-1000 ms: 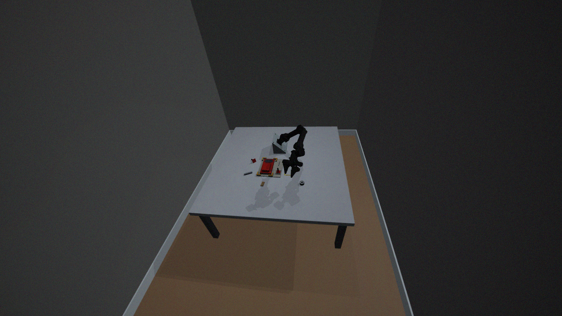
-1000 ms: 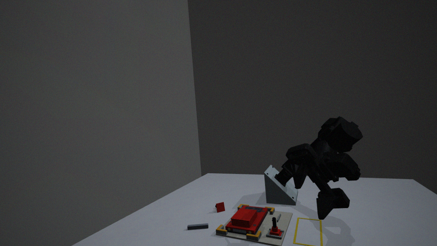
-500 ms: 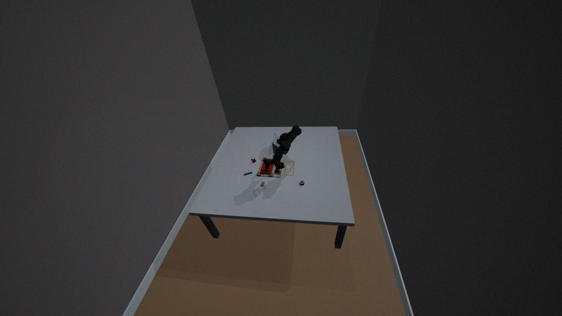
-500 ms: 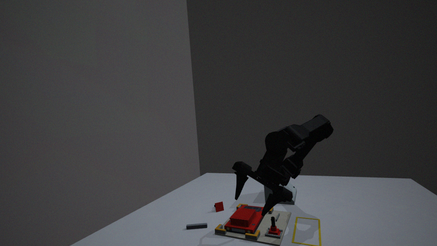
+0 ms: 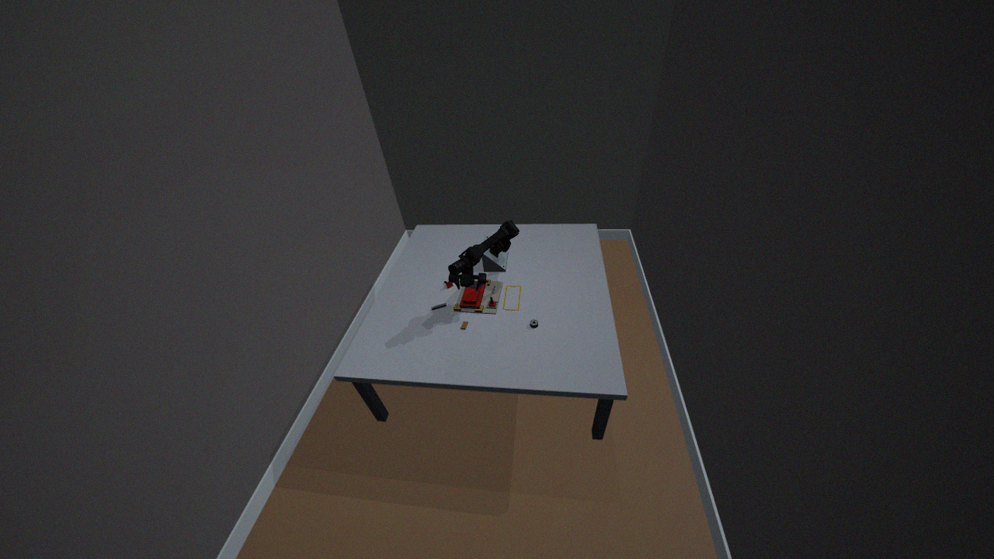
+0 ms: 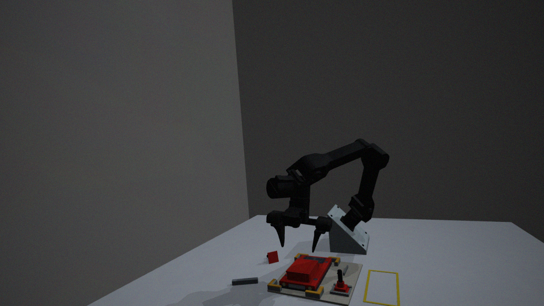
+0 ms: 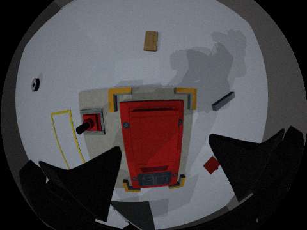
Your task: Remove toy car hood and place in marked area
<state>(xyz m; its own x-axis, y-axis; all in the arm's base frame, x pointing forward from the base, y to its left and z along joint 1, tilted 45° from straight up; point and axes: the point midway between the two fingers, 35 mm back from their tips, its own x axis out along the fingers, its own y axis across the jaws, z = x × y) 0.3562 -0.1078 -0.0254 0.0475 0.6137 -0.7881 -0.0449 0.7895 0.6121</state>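
Right now the red hood is 70 mm below my gripper tip and 20 mm behind it. Round my gripper tip: black wheel (340 mm to the left, 140 mm ahead, 100 mm below); then tan block (150 mm ahead, 100 mm below, 10 mm to the right).
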